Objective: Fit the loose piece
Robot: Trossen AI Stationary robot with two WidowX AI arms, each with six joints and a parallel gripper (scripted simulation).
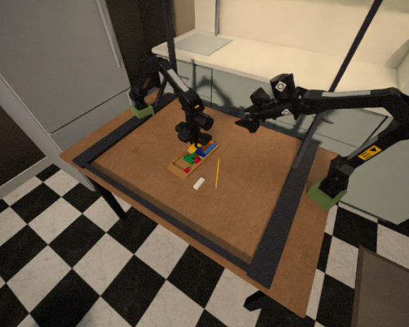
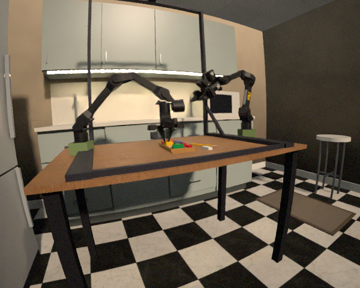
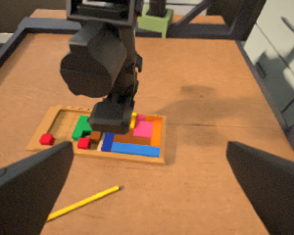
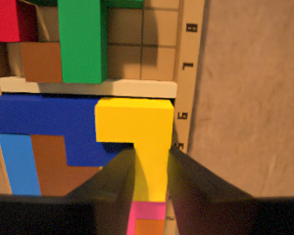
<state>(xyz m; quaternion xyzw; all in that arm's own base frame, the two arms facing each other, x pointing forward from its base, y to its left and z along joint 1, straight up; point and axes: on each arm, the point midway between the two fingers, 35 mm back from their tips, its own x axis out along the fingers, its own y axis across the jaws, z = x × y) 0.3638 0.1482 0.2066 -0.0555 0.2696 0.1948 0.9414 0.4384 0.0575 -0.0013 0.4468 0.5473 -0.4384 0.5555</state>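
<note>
The green piece is 70 mm ahead of my right hand, 30 mm to the left of it and 40 mm below it. Round my right hand: yellow pencil 70 mm ahead, 180 mm to the left, 50 mm below; white eraser 170 mm ahead, 150 mm to the left, 50 mm below; yellow piece 10 mm to the left, 40 mm below.
</note>
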